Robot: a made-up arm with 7 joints.
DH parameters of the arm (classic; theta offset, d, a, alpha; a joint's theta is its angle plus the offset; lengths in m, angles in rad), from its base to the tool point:
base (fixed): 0 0.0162 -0.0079 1.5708
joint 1: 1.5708 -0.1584 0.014 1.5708
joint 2: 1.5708 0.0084 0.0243 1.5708
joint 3: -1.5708 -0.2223 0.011 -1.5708
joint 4: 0 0.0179 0.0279 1.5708
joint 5: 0 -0.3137 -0.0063 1.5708
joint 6: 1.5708 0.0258 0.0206 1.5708
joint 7: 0 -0.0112 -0.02 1.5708
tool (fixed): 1.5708 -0.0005 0 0
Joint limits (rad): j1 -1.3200..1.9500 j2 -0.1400..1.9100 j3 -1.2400..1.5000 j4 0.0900..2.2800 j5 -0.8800..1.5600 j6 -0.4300..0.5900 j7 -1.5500..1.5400
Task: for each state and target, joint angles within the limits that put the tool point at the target. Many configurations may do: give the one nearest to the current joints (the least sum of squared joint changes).
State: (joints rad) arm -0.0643 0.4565 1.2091 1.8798 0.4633 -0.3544 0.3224
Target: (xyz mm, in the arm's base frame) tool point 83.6 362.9 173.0
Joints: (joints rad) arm 0.0626 0.9681 1.1920 2.0798 0.4511 -0.3284 0.3132
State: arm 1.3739 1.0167 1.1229 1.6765 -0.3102 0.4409 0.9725
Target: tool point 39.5 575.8 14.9
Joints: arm 0.7766 0.7952 1.5000 1.2449 0.0179 0.4334 0.7132
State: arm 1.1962 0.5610 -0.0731 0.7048 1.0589 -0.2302 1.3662
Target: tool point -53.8 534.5 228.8
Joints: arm 1.6717 1.2740 0.6170 1.1876 1.0352 -0.1911 1.4134
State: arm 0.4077 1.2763 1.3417 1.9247 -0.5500 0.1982 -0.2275
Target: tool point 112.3 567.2 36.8
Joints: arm 0.2844 0.8900 1.1646 1.1970 -0.5300 0.2261 -0.1835
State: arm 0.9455 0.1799 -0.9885 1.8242 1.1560 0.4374 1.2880
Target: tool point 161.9 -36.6 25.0
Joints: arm 0.7994 0.3957 -1.0785 2.2725 1.1150 0.3968 1.3470
